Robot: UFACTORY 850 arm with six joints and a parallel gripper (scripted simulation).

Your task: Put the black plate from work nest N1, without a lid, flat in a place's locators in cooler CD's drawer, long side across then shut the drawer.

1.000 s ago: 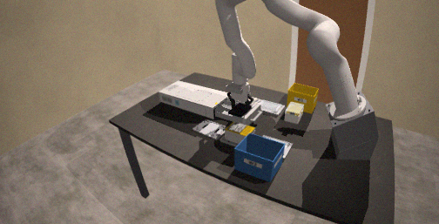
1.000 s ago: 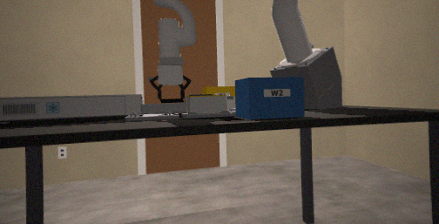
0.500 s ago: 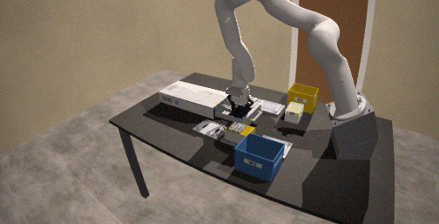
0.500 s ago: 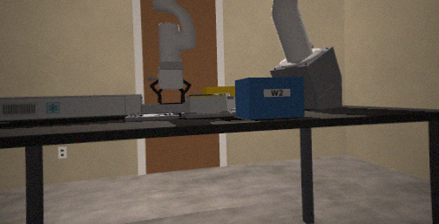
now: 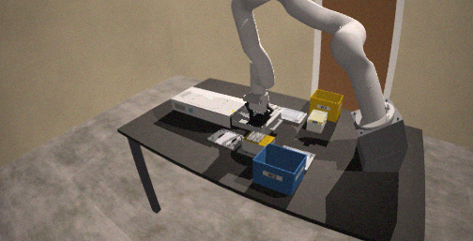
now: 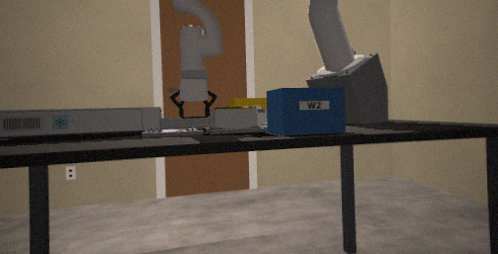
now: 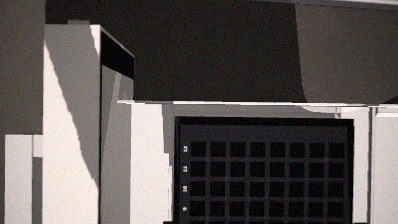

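The black plate is 10 mm below my hand. From my hand the other things lie so: drawer: 30 mm ahead, 10 mm below; then cooler CD: 180 mm ahead, 10 mm to the left, 10 mm below; then work nest N1: 190 mm to the left, 70 mm ahead, 40 mm below.
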